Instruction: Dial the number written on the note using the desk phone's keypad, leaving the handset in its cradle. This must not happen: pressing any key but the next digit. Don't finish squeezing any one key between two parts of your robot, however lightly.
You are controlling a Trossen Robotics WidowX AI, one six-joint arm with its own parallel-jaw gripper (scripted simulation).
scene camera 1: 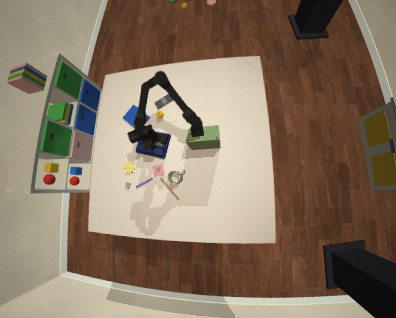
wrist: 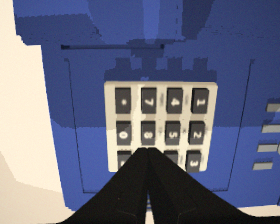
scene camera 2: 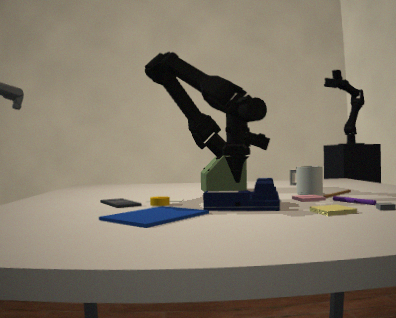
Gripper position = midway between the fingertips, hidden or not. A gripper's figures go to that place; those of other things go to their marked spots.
Scene:
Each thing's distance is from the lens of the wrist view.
my gripper (wrist: 146,155): 10 cm
handset (wrist: 34,30): 9 cm
phone (wrist: 74,81): 12 cm
The marked spots on the phone and the handset are 5 cm apart.

